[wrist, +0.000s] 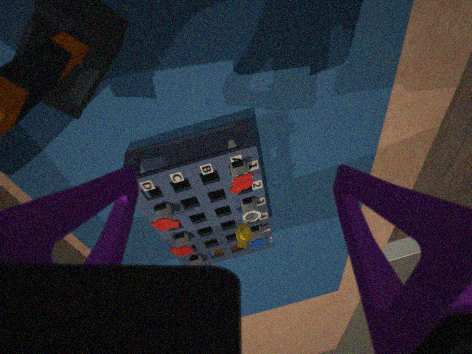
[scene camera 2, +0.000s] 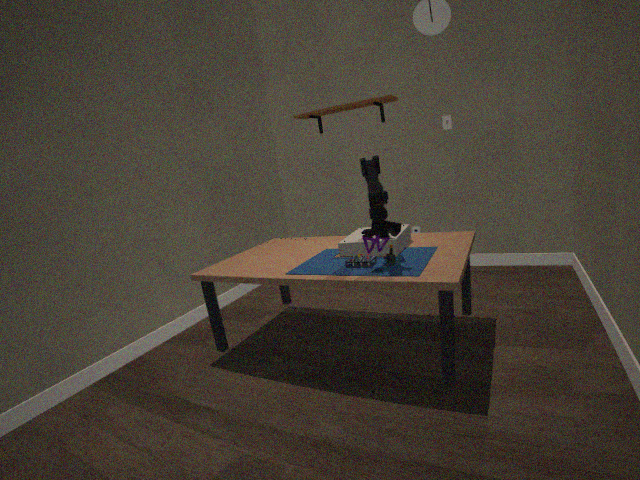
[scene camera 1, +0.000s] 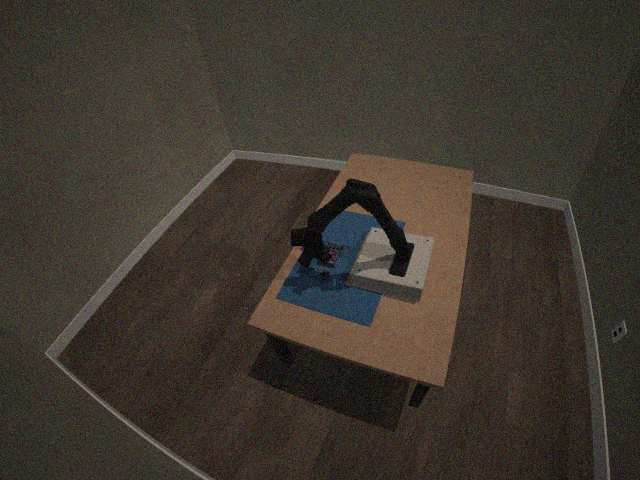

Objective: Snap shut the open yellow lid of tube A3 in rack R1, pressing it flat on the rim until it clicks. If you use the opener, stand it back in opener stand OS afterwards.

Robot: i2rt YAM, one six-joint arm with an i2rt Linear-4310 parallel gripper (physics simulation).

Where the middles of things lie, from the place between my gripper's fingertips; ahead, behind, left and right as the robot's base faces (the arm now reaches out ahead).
My hand is 6 cm to the right of the orange and dark object [wrist: 37,71], 6 cm past it and 2 cm above it.
